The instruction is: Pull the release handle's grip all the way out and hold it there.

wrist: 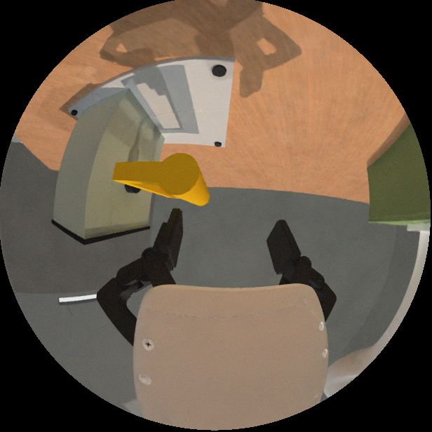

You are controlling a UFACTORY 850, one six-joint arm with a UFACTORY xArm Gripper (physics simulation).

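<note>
The yellow release handle is left of the middle of the wrist view. Its thick round grip faces the camera and its arm runs left to the face of a grey-green housing. A dark knob shows partly behind the arm. My gripper is open, with nothing between its fingers. The grip shows beyond the fingertips in the view, above and a little left of the left finger, and appears apart from it. How far the handle is pulled out cannot be told, as the arm hides its joint.
The housing stands on a pale base plate with dark bolts, on a wooden table top. A green block is at the right edge. The grey floor lies past the table's edge. A white strip shows at lower left.
</note>
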